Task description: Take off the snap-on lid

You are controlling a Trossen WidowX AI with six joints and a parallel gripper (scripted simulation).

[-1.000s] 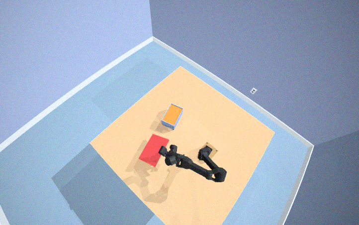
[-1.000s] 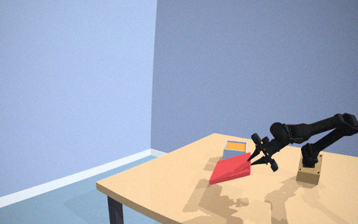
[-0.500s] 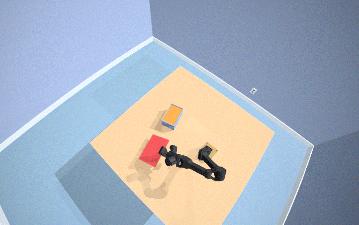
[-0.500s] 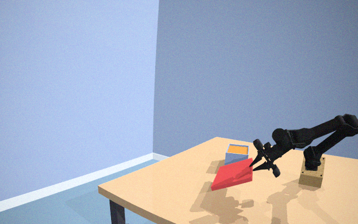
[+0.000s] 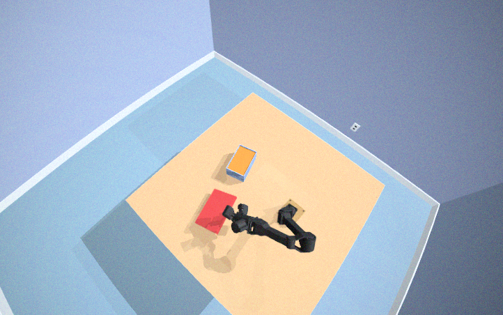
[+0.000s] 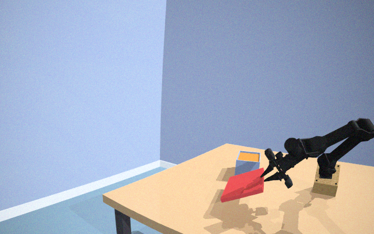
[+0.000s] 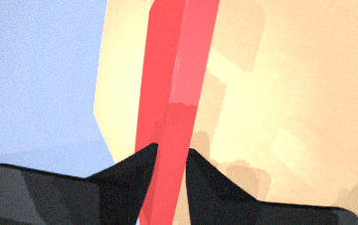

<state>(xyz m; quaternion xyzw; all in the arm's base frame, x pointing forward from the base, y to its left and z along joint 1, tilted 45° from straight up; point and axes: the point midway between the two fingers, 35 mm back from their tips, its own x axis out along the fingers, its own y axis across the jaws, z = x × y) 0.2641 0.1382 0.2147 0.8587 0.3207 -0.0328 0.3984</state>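
My gripper tip is now 70 mm short of the red lid, 30 mm above it and 10 mm to the right of it. The rest, counted from my gripper tip: blue storage box 340 mm to the right, 150 mm ahead, 60 mm below.
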